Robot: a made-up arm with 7 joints. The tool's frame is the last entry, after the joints. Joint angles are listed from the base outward.
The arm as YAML. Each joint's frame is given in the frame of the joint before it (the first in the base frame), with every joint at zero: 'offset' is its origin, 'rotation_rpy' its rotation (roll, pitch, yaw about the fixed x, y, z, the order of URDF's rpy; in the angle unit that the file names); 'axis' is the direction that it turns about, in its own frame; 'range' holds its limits. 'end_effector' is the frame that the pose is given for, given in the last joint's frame.
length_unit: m
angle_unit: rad
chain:
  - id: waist
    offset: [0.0, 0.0, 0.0]
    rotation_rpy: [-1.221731, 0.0, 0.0]
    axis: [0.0, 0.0, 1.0]
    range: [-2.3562, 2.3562]
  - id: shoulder
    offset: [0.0, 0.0, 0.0]
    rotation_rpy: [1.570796, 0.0, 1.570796]
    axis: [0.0, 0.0, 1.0]
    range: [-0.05, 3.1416]
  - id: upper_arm
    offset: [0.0, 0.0, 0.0]
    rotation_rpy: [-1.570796, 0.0, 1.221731]
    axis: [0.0, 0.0, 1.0]
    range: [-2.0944, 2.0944]
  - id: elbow
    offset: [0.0, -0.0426, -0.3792]
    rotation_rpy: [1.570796, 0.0, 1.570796]
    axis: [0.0, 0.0, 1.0]
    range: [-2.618, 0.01]
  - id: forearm
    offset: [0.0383, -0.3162, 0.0]
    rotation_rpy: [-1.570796, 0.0, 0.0]
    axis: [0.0, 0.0, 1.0]
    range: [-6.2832, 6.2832]
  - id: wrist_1
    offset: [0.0, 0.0, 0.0]
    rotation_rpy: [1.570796, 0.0, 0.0]
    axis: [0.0, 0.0, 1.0]
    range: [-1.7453, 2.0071]
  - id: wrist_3
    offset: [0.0, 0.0, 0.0]
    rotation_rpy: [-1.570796, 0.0, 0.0]
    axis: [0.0, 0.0, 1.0]
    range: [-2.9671, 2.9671]
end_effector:
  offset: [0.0, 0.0, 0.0]
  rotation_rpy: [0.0, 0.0, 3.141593]
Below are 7 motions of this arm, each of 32 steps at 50 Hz.
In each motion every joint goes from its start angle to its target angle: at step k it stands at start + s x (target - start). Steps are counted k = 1, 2, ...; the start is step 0. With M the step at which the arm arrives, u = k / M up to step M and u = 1 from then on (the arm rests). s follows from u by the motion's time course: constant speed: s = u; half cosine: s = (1 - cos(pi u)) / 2; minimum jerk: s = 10 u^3 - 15 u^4 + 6 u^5.
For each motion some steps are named. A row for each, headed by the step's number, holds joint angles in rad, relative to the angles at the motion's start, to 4 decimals.
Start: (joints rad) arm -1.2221 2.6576 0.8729 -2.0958 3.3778 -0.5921 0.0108
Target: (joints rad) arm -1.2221 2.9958 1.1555 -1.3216 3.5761 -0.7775 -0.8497
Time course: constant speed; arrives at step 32
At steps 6, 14, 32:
6: 0.0000 0.0634 0.0530 0.1452 0.0372 -0.0348 -0.1613
14: 0.0000 0.1480 0.1236 0.3387 0.0868 -0.0811 -0.3765
32: 0.0000 0.3382 0.2826 0.7742 0.1983 -0.1854 -0.8605

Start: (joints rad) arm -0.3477 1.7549 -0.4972 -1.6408 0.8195 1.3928 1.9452
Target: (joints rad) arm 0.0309 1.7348 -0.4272 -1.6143 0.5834 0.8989 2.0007
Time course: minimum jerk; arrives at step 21
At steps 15, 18, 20, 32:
15: 0.3238 -0.0172 0.0599 0.0227 -0.2019 -0.4224 0.0475
18: 0.3698 -0.0196 0.0684 0.0259 -0.2306 -0.4824 0.0542
20: 0.3782 -0.0201 0.0699 0.0265 -0.2359 -0.4934 0.0554
32: 0.3786 -0.0201 0.0700 0.0265 -0.2361 -0.4939 0.0555

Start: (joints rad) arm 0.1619 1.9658 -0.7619 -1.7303 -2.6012 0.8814 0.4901
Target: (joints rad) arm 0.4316 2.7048 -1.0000 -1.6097 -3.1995 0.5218 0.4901
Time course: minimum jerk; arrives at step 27
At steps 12, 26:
12: 0.1070 0.2932 -0.0945 0.0478 -0.2373 -0.1426 0.0000
26: 0.2696 0.7386 -0.2380 0.1205 -0.5980 -0.3594 0.0000

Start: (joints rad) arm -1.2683 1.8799 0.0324 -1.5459 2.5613 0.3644 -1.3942
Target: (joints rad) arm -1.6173 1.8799 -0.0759 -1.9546 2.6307 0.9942 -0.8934
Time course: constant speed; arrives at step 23
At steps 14, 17, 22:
14: -0.2124 0.0000 -0.0659 -0.2488 0.0422 0.3834 0.3048
17: -0.2580 0.0000 -0.0800 -0.3021 0.0513 0.4655 0.3702
22: -0.3338 0.0000 -0.1036 -0.3909 0.0664 0.6024 0.4790

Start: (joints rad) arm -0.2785 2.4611 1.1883 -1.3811 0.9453 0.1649 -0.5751
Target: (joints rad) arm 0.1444 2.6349 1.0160 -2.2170 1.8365 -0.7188 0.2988
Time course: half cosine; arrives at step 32
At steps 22, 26, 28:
22: 0.3289 0.1352 -0.1340 -0.6502 0.6932 -0.6873 0.6797
26: 0.3873 0.1592 -0.1578 -0.7655 0.8161 -0.8092 0.8003
28: 0.4068 0.1672 -0.1657 -0.8041 0.8573 -0.8501 0.8406

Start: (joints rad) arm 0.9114 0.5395 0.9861 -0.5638 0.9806 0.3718 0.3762
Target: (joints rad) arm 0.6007 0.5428 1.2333 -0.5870 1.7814 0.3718 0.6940
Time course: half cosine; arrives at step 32
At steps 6, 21, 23, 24, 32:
6: -0.0262 0.0003 0.0208 -0.0020 0.0675 0.0000 0.0268
21: -0.2286 0.0024 0.1819 -0.0171 0.5891 0.0000 0.2338
23: -0.2539 0.0027 0.2020 -0.0190 0.6544 0.0000 0.2597
24: -0.2652 0.0028 0.2110 -0.0198 0.6835 0.0000 0.2713
32: -0.3107 0.0033 0.2472 -0.0232 0.8008 0.0000 0.3178

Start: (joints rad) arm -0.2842 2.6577 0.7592 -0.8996 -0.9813 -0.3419 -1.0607
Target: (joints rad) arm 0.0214 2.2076 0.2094 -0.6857 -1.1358 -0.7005 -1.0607
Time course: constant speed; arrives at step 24
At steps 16, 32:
16: 0.2037 -0.3001 -0.3665 0.1426 -0.1030 -0.2391 0.0000
32: 0.3056 -0.4501 -0.5498 0.2139 -0.1545 -0.3586 0.0000

